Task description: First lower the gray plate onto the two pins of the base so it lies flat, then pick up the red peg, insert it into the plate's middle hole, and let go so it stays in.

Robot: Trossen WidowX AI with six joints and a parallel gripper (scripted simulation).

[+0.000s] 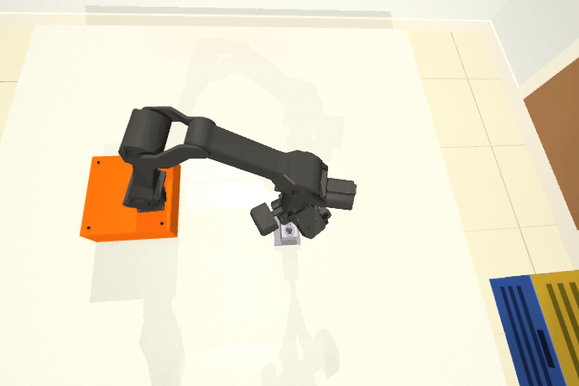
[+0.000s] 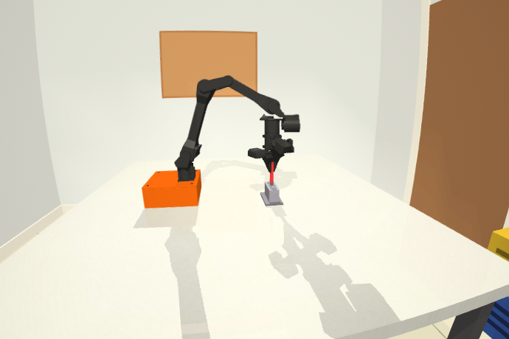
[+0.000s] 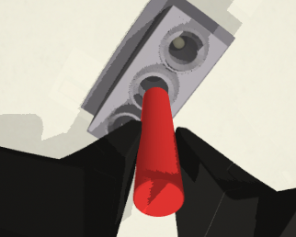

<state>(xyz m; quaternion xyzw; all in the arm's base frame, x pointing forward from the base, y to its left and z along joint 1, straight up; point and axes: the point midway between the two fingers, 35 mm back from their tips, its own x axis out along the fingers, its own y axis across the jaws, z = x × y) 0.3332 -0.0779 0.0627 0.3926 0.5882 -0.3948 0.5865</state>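
Right now my gripper tip is 7 cm above the gray plate. The rest, counted from my gripper tip: gray base: 11 cm below; red peg: right at my gripper tip.
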